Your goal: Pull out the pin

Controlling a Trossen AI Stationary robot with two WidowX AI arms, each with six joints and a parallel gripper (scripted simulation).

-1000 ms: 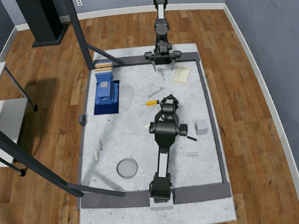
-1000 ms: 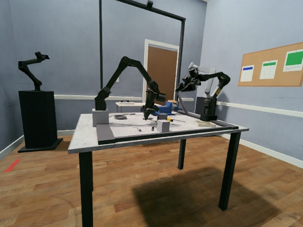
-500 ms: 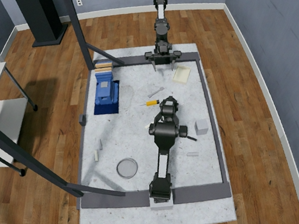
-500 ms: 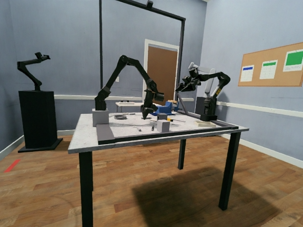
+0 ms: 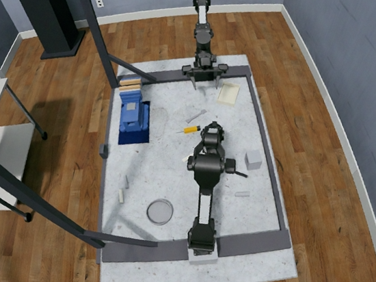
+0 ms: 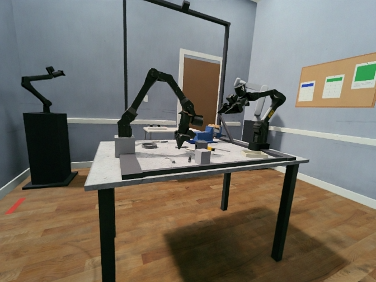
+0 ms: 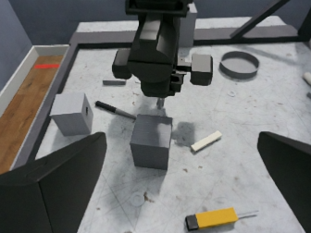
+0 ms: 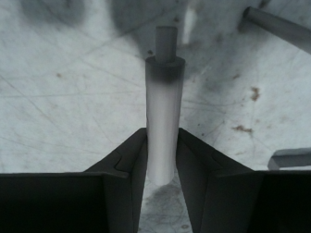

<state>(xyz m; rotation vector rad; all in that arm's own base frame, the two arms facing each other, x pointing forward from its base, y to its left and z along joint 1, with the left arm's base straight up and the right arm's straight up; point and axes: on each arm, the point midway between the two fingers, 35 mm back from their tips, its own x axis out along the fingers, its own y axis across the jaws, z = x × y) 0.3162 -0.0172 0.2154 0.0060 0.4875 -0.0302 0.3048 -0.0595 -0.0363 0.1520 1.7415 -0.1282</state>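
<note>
Now: right hand 1 cm short of the dark grey block, 12 cm to the right of it and 2 cm above it. Also, from my right hand: lighter grey block: 17 cm ahead, 7 cm to the left, 3 cm below; then cream stick: 9 cm behind, 10 cm to the left, 6 cm below; then grey bar: 13 cm ahead, 7 cm to the right, 6 cm below.
</note>
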